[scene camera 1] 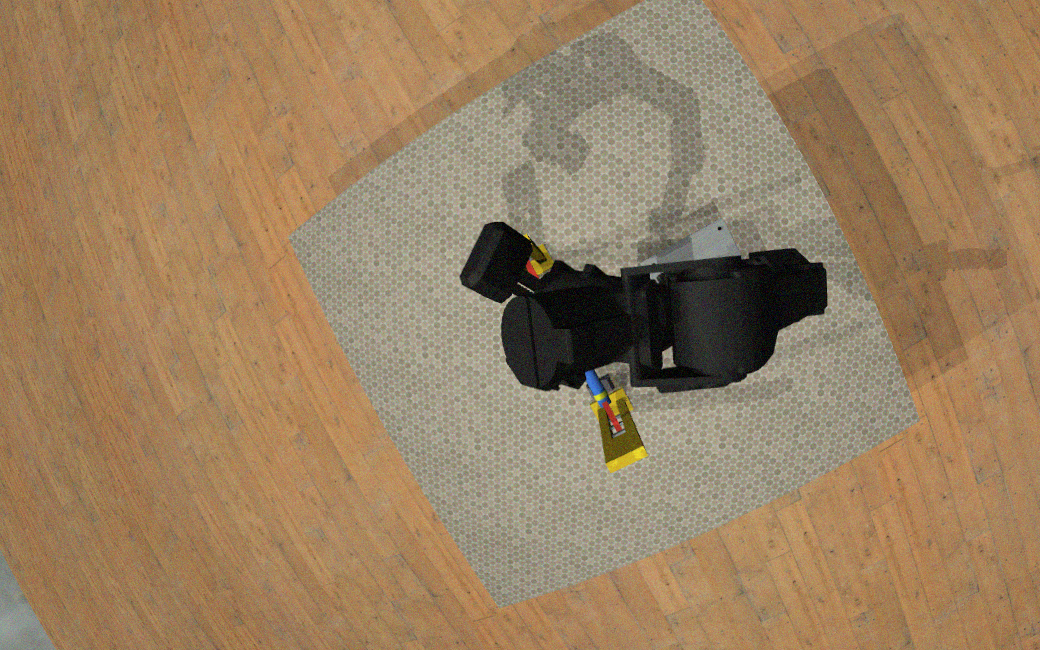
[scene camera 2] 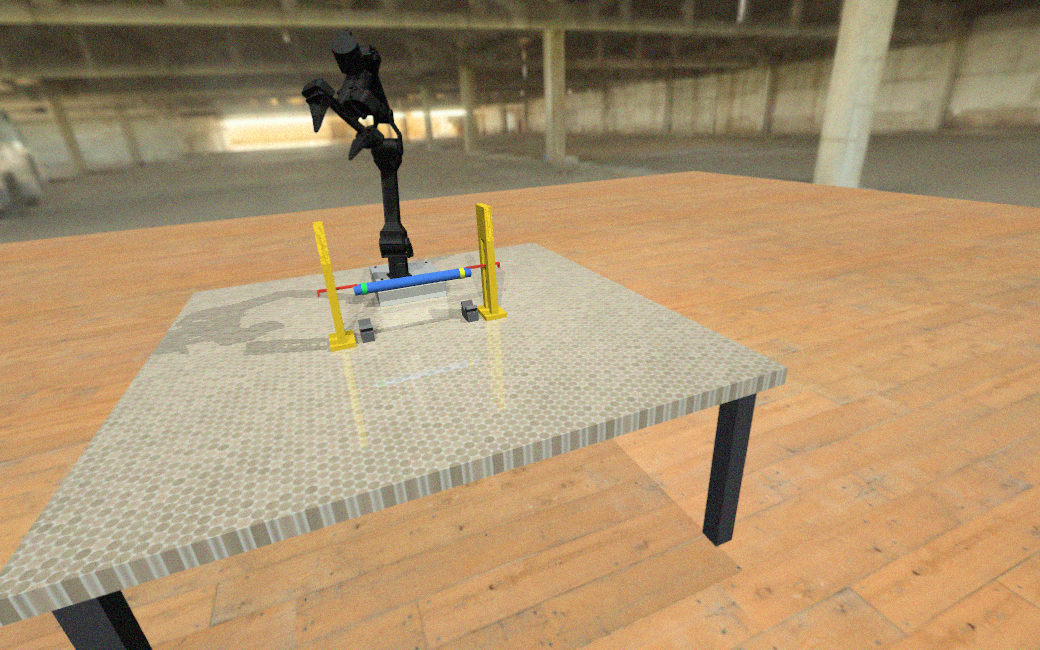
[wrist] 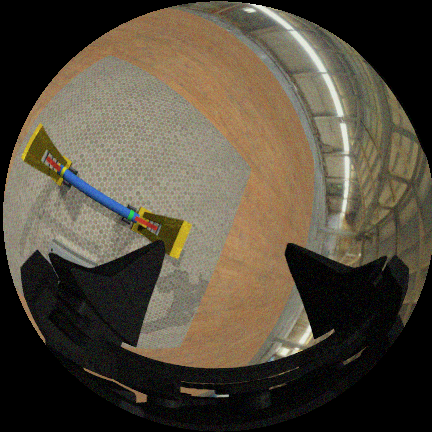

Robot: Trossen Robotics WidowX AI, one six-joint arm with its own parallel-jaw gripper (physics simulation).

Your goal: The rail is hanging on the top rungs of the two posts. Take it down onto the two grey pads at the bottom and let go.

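Frame: origin at the arm's base, x back, y right, z up, level; millimetres.
Seen in the pictures: gripper, between the fingertips: point(scene camera 1: 507, 284) point(scene camera 2: 333, 146) point(wrist: 227, 249); arm's base, origin of its link: point(scene camera 2: 399, 275).
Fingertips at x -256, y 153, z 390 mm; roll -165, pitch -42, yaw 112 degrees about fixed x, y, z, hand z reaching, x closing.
Note:
Pixels of each thing's middle, then the offset from my fingertips to it. Level surfaces: height alone.
- blue rail, middle of its body: point(scene camera 1: 572, 343) point(scene camera 2: 414, 280) point(wrist: 93, 193) dx -4, dy -135, dz -333 mm
- green-end yellow post, middle of its body: point(scene camera 1: 524, 258) point(scene camera 2: 330, 286) point(wrist: 154, 227) dx +12, dy +64, dz -314 mm
- yellow-end post, middle of its body: point(scene camera 1: 617, 427) point(scene camera 2: 487, 261) point(wrist: 48, 159) dx -20, dy -334, dz -314 mm
- tiled table, height of its surface: dz -464 mm
The blue rail point(scene camera 1: 591, 380) point(scene camera 2: 414, 281) point(wrist: 95, 192) has red ends, a green band and a yellow band. It hangs roughly level between the green-end yellow post point(scene camera 1: 543, 260) point(scene camera 2: 323, 249) point(wrist: 179, 239) and the yellow-end post point(scene camera 1: 625, 446) point(scene camera 2: 491, 268) point(wrist: 37, 147), its red ends in their slots. Two dark grey pads, one near the green-end post point(scene camera 2: 366, 330) and one near the other point(scene camera 2: 469, 310), stand on the table below the rail, apart from it. My gripper point(scene camera 2: 335, 144) point(wrist: 227, 249) is open and empty, high above the rail. The arm hides the rail's middle in scene camera 1.
The arm's light grey base point(scene camera 1: 699, 242) point(scene camera 2: 411, 295) stands on the tiled table point(scene camera 1: 429, 367) point(scene camera 2: 536, 367) behind the posts as seen in scene camera 2. The posts rise above the rail on either side. The arm's shadow falls on the table. Wooden floor surrounds the table.

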